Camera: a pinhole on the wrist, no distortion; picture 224 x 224 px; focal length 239.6 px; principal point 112.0 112.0 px. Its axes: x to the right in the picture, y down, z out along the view. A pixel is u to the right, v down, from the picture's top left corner.
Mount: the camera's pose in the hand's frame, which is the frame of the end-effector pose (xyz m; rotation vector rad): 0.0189 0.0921 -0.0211 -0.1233 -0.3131 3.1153
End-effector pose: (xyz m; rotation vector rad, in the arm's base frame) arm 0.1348 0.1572 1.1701 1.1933 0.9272 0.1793
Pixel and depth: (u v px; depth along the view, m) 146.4 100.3 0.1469
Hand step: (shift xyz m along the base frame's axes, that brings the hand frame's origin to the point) 0.1001 -0.0670 0.0746
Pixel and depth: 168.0 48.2 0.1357
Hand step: 0.1001 -0.0558 0.1055
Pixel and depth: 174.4 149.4 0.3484
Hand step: 0.1374 -0.2838 0.0458
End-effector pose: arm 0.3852 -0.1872 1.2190 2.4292 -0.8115 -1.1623
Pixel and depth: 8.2 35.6 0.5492
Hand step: -0.3936 -0.2767 -0.3999
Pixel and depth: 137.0 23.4 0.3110
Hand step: -0.3085 -0.1034 -0.0898
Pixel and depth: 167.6 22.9 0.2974
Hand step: -0.3127 -0.0799 -0.0586
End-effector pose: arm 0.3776 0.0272 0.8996 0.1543 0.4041 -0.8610
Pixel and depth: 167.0 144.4 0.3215
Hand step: 0.0223 -0.0335 0.2874
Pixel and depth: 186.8 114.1 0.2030
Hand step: 0.0525 0.0253 0.1801
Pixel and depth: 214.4 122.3 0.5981
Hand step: -0.0487 0.0115 0.6081
